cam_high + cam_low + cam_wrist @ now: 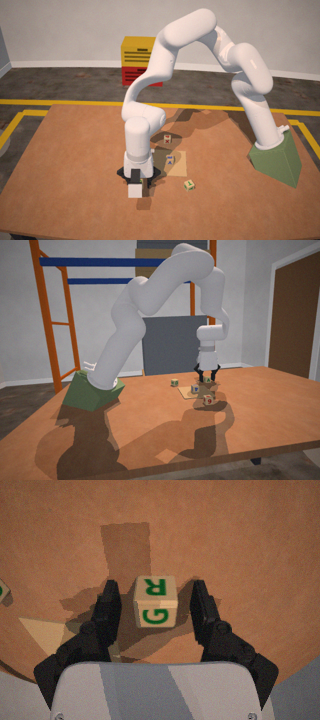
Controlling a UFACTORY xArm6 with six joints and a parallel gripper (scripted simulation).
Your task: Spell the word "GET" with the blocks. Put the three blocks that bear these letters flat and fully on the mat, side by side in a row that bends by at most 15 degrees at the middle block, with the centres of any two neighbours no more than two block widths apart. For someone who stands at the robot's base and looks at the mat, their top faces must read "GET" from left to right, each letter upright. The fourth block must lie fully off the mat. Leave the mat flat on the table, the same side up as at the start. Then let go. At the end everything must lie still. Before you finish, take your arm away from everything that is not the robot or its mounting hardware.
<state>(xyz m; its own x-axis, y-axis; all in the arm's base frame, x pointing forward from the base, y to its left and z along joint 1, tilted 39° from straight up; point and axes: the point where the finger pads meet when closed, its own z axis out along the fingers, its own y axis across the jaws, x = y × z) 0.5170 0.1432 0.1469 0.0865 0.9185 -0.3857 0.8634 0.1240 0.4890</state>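
Now: hand 1 cm above the g block. Also, from my hand: tan mat (13 cm behind, 10 cm to the right, 2 cm below); e block (13 cm behind, 10 cm to the right); t block (18 cm behind, 3 cm to the left, 1 cm below).
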